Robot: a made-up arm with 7 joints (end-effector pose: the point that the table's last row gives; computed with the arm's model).
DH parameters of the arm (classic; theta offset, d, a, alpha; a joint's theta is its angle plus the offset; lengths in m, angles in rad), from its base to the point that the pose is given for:
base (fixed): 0 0.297 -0.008 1.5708
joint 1: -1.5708 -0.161 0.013 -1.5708
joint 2: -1.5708 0 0 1.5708
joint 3: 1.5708 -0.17 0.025 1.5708
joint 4: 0 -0.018 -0.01 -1.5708
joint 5: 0 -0.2 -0.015 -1.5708
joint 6: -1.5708 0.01 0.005 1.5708
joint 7: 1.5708 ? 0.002 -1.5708
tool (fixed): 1.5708 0.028 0 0
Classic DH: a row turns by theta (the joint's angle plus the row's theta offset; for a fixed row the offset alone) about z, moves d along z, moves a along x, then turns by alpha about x.
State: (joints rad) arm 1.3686 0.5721 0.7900 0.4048 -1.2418 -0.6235 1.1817
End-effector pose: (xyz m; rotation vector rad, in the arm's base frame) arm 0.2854 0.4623 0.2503 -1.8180 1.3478 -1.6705
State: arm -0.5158 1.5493 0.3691 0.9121 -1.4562 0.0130 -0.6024
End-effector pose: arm 0.1949 0.4587 0.3346 -0.1368 1.6373 -0.0210
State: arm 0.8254 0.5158 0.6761 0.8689 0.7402 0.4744 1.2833
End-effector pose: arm 0.2725 0.3694 0.2118 0.8874 -0.0594 2.0034
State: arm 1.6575 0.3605 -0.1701 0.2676 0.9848 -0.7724 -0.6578
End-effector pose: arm 0.3965 0.3052 0.3685 0.5062 1.9995 2.3094
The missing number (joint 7, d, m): 0.049
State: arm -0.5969 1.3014 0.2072 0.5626 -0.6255 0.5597 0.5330
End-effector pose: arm 0.0152 0.5329 0.2276 -1.8734 0.5722 0.9280
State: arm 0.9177 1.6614 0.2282 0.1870 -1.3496 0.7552 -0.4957
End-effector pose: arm -0.0758 0.4976 0.3969 -0.7261 -0.2987 0.7323
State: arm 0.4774 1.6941 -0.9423 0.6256 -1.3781 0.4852 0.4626
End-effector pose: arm 0.1240 0.5068 0.3450 -0.8035 1.0206 1.3255
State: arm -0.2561 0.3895 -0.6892 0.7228 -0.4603 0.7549 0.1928
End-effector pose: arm 0.0091 0.2759 -0.0647 -2.3297 1.4306 0.5988
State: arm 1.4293 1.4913 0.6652 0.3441 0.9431 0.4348 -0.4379
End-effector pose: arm 0.0411 0.5384 0.3254 0.5435 2.3402 1.9536
